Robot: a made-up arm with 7 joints.
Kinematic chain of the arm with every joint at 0, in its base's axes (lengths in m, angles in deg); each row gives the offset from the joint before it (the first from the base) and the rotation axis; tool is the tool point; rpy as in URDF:
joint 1: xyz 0 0 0.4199 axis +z
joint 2: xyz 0 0 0 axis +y
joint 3: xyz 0 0 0.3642 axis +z
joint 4: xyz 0.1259 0 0 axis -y
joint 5: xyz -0.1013 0 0.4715 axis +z
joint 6: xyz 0 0 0 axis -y
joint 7: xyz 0.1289 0 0 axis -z
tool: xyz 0 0 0 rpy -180 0 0
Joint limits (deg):
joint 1: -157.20..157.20
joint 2: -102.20..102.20
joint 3: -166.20..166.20
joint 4: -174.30..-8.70
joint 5: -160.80..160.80
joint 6: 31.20..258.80
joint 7: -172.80..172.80
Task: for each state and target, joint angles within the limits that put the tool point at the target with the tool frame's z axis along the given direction. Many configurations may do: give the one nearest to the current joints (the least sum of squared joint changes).
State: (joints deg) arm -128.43 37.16 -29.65 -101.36 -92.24 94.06 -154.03
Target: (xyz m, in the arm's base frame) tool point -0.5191 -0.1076 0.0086 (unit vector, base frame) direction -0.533 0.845 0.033
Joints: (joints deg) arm -138.80 50.50 -26.76 -125.87 -96.99 109.16 -154.03
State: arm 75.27 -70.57 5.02 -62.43 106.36 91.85 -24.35
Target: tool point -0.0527 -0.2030 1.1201 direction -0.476 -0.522 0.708
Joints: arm 90.86 -87.35 7.38 -106.74 151.99 123.43 -24.35
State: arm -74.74 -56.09 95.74 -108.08 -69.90 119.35 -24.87
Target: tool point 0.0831 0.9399 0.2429 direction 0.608 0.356 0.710
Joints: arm -61.68 -87.61 106.51 -57.04 -76.44 115.28 -24.87
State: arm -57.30 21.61 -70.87 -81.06 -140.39 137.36 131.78
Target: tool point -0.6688 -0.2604 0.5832 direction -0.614 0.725 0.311
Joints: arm -83.36 17.61 -83.70 -113.53 -103.96 111.80 131.78
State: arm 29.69 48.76 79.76 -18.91 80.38 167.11 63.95
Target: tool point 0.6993 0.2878 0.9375 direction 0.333 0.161 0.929
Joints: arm 13.19 48.48 93.65 -8.79 93.44 153.19 63.95
